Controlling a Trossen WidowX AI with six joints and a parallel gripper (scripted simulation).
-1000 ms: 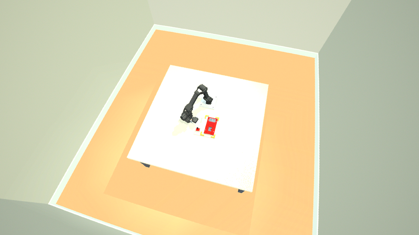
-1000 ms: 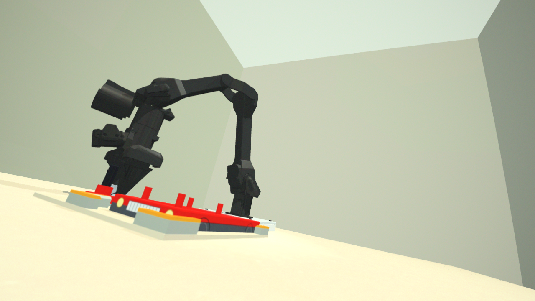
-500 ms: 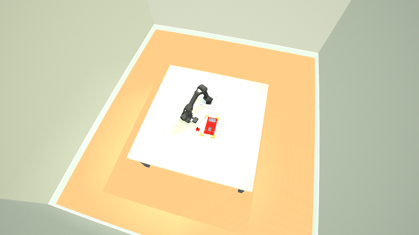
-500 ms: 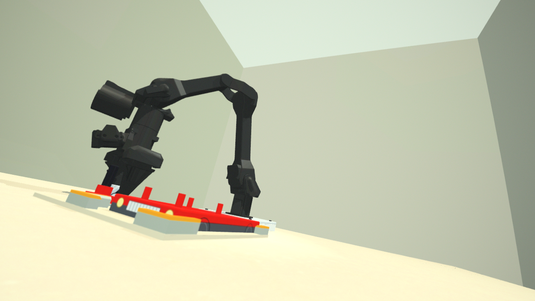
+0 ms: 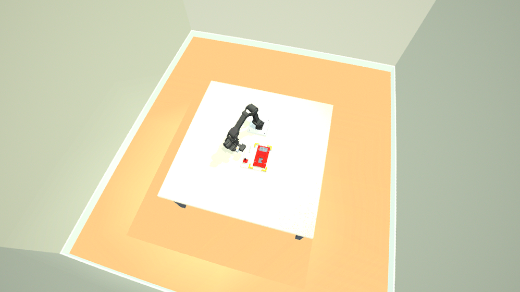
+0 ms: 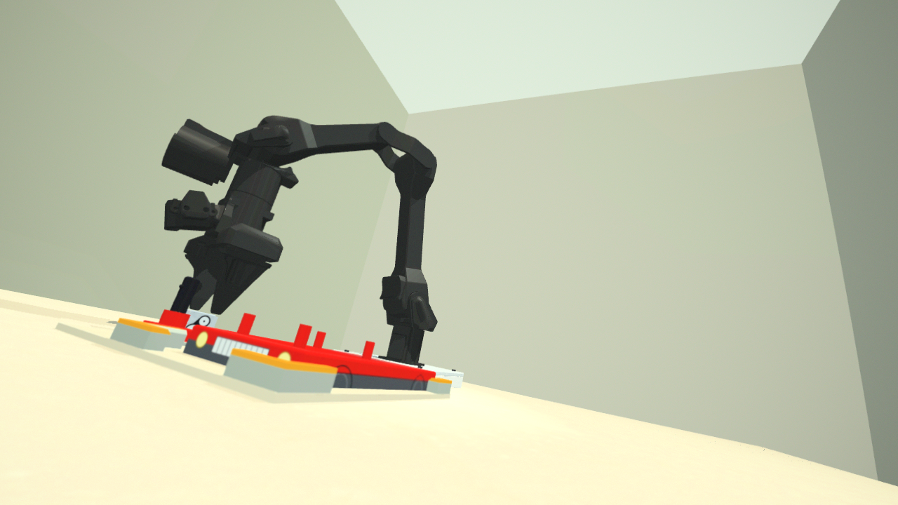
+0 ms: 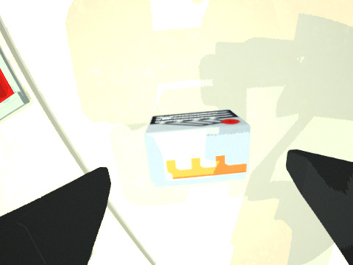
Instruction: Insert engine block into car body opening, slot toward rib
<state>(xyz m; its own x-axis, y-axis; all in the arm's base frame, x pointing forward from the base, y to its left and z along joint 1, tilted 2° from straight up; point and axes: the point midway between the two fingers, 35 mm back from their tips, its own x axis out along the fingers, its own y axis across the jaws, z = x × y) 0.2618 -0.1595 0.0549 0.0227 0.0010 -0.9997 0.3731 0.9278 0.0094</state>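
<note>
Right now the engine block is 2 cm below my gripper tip.
</note>
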